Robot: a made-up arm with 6 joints.
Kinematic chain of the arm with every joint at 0, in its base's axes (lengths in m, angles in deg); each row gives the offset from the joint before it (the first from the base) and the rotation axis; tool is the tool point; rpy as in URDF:
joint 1: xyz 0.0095 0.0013 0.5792 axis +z
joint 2: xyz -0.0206 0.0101 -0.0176 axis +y
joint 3: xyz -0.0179 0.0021 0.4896 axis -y
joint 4: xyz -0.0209 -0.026 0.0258 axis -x
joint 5: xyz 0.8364 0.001 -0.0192 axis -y
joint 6: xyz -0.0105 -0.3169 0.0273 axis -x
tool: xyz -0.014 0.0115 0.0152 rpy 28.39 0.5 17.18
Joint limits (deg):
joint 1: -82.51..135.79
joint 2: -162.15..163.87
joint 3: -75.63..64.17
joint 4: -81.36..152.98
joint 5: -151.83..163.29
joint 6: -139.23..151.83
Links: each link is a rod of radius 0.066 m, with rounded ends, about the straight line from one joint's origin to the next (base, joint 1, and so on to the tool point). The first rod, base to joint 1, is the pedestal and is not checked.
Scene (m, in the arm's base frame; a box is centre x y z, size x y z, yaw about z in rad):
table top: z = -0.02
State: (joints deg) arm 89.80 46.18 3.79 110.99 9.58 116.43
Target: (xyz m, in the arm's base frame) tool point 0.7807 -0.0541 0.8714
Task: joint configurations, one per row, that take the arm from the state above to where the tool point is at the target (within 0.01 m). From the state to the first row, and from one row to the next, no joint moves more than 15 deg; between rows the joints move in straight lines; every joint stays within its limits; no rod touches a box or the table.
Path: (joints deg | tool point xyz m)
1: 75.47 37.93 -3.07 105.03 10.18 116.30 | 0.2282 1.0563 0.6869
2: 61.13 29.69 -9.93 99.07 10.78 116.16 | 0.4863 0.9099 0.7476
3: 46.80 21.44 -16.80 93.11 11.38 116.03 | 0.6803 0.6995 0.7971
4: 32.46 13.19 -23.66 87.15 11.98 115.90 | 0.7959 0.4502 0.8346
5: 18.13 4.94 -30.52 81.20 12.59 115.77 | 0.8278 0.1902 0.8595
6: 3.79 -3.30 -37.38 75.24 13.19 115.63 | 0.7807 -0.0541 0.8714

